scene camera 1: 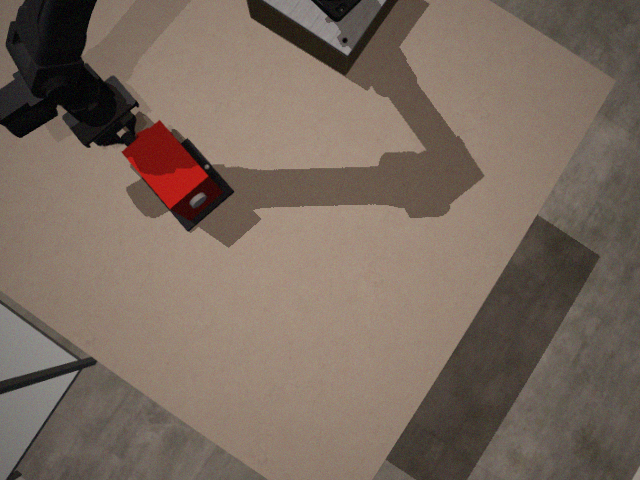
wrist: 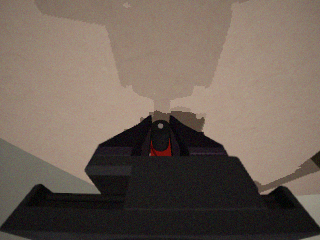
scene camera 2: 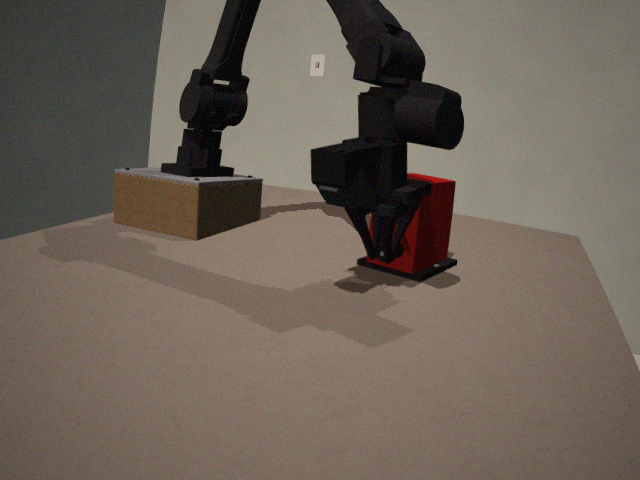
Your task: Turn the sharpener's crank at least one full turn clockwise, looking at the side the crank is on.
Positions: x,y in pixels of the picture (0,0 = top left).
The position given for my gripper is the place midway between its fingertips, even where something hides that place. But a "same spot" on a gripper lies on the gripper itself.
My gripper shows in scene camera 1 (pixel 127 136), in the wrist view and in scene camera 2. One and the same spot on my gripper: (scene camera 2: pixel 387 212) is (wrist: pixel 100 154).
